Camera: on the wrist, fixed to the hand. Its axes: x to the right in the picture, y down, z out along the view.
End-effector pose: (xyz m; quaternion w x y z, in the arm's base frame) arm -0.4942 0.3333 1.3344 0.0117 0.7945 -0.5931 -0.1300
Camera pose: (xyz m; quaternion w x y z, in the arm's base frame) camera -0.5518 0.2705 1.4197 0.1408 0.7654 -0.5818 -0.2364
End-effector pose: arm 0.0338 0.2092 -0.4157 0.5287 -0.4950 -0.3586 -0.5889
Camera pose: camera 0.1047 0.1117 -0.4175 0.4480 -0.5918 -0.2491 -0.6221
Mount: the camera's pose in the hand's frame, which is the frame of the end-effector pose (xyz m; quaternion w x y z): 0.0278 0.0874 -0.0782 0.9855 -0.1675 -0.0116 0.0238
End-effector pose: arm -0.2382 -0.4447 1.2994 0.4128 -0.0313 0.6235 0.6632
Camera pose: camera -0.3447 -0.4869 1.3367 0.3930 -0.0775 0.4993 0.7682
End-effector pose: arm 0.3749 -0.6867 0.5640 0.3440 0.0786 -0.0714 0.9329
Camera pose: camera 0.2893 -0.7203 0.4861 0.3292 0.0290 -0.2325 0.9147
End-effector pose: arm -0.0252 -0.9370 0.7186 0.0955 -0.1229 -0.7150 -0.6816
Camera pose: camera -0.0273 -1.0102 0.8143 0.0815 -0.1620 -0.5886 -0.7878
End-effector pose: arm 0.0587 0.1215 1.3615 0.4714 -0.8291 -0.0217 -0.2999
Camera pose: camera 0.0720 0.0040 1.3381 0.3326 -0.9000 0.0431 -0.2783
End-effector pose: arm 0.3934 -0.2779 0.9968 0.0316 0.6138 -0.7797 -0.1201
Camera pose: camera 0.3190 -0.2973 1.0896 0.1278 0.5796 -0.7632 -0.2553
